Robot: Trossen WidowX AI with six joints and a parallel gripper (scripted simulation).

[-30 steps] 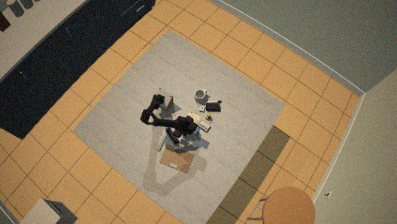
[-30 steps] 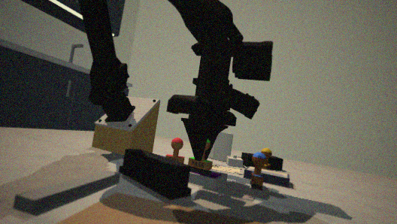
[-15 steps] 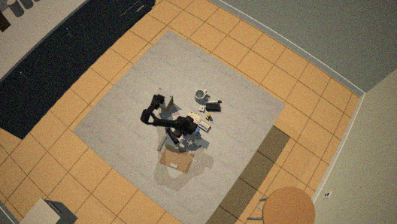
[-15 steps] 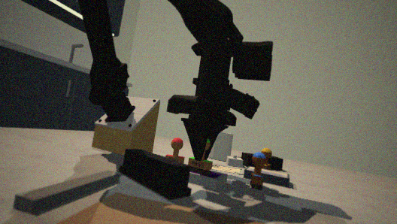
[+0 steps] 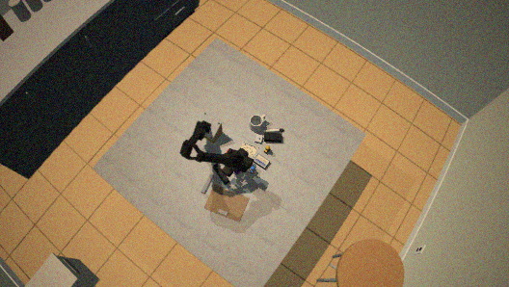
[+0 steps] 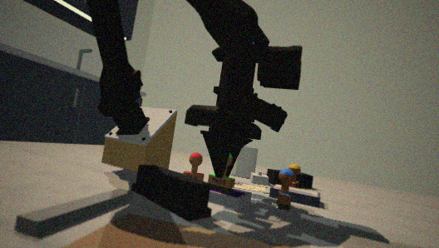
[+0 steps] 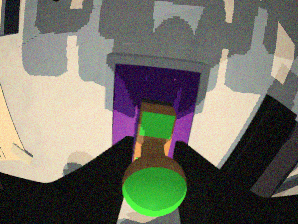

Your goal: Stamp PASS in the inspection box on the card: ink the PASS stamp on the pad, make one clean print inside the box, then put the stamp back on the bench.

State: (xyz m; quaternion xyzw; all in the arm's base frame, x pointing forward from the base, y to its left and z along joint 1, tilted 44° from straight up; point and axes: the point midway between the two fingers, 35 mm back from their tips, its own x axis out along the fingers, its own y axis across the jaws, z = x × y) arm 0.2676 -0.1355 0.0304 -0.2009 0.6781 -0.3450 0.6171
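The purple ink pad lies 3 cm below my gripper tip. From my gripper tip the other things lie so: red stamp (8 cm behind, 7 cm to the left, 2 cm below); green-knobbed stamp (right at my gripper tip); black block (7 cm to the right, 6 cm behind, 2 cm below).
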